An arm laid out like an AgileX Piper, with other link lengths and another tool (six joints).
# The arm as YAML. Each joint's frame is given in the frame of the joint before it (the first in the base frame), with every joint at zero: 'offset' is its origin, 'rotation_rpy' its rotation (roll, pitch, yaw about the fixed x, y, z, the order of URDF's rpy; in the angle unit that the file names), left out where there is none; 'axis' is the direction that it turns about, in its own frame. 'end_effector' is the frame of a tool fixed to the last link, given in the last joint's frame.
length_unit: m
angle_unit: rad
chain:
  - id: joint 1
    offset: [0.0, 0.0, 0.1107]
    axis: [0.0, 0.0, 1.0]
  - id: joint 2
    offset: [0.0, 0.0, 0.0]
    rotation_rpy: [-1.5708, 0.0, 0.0]
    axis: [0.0, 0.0, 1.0]
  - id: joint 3
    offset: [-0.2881, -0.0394, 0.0]
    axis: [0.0, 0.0, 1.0]
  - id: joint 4
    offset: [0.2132, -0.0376, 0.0]
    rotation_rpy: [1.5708, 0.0, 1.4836]
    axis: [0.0, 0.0, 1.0]
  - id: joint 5
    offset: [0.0, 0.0, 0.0]
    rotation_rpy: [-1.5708, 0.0, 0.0]
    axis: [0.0, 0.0, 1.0]
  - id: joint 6
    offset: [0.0, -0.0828, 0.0]
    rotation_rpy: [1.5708, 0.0, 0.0]
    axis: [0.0, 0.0, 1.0]
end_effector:
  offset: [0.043, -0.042, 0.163]
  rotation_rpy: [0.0, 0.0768, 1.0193]
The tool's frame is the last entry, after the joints.
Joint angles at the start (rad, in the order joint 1, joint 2, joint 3, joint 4, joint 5, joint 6): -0.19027 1.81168 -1.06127 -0.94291 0.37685 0.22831
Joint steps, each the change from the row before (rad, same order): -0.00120 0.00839 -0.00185 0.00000 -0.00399 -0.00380; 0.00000 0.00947 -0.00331 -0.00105 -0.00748 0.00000; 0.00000 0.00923 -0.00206 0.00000 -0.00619 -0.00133; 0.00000 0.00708 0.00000 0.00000 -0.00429 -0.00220; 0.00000 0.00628 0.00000 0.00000 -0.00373 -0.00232; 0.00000 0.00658 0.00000 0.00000 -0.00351 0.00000; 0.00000 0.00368 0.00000 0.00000 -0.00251 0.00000; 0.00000 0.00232 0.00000 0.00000 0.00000 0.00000; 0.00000 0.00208 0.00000 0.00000 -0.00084 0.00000; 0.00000 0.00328 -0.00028 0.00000 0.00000 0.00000; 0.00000 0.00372 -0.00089 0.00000 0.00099 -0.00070; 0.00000 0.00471 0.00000 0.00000 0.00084 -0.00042; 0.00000 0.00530 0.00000 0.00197 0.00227 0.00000; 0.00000 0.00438 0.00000 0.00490 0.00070 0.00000; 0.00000 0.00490 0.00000 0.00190 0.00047 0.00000
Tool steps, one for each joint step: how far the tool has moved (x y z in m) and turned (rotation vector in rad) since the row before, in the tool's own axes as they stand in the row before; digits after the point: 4 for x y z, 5 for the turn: 0.0009 0.0006 0.0027 -0.00054 0.00463 -0.00490; 0.0005 0.0021 0.0031 -0.00480 0.00280 -0.00316; 0.0011 0.0016 0.0031 -0.00336 0.00450 -0.00366; 0.0015 0.0010 0.0025 -0.00154 0.00504 -0.00433; 0.0013 0.0008 0.0022 -0.00128 0.00450 -0.00419; 0.0015 0.0008 0.0023 -0.00116 0.00485 -0.00192; 0.0008 0.0005 0.0013 -0.00117 0.00253 -0.00110; 0.0006 0.0000 0.0008 0.00076 0.00212 -0.00058; 0.0005 0.0002 0.0007 -0.00011 0.00162 -0.00058; 0.0008 0.0000 0.0010 0.00098 0.00274 -0.00075; 0.0007 -0.0002 0.0011 0.00191 0.00291 -0.00133; 0.0014 -0.0002 0.0015 0.00235 0.00457 -0.00154; 0.0019 -0.0006 0.0017 0.00350 0.00621 0.00066; 0.0019 -0.0001 0.0015 0.00120 0.00580 0.00350; 0.0017 -0.0001 0.0016 0.00172 0.00522 0.00057
